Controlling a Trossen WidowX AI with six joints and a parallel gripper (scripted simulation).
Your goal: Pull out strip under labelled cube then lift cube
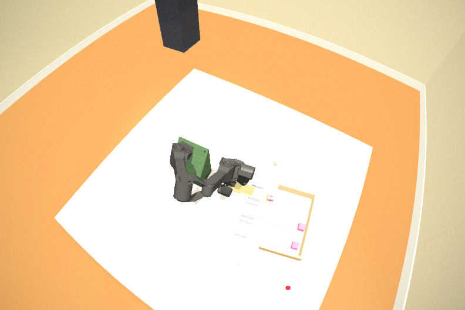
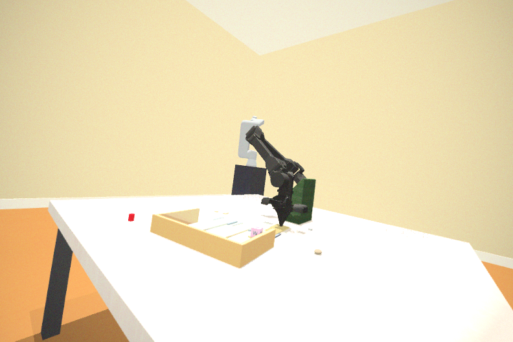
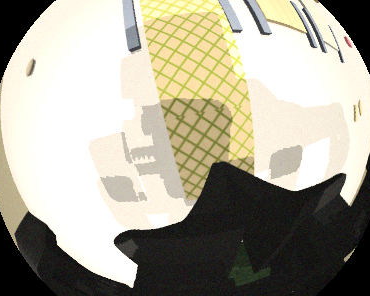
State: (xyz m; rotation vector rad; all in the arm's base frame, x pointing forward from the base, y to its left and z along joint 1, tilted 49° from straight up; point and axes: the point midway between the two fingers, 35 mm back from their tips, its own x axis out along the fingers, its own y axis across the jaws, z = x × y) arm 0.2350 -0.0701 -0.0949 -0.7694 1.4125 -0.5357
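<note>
Now: gripper tip 9 cm short of the hatched strip and 1 cm to the right of it. Round my gripper tip: red marker: 45 cm ahead, 31 cm to the right, 1 cm above.
</note>
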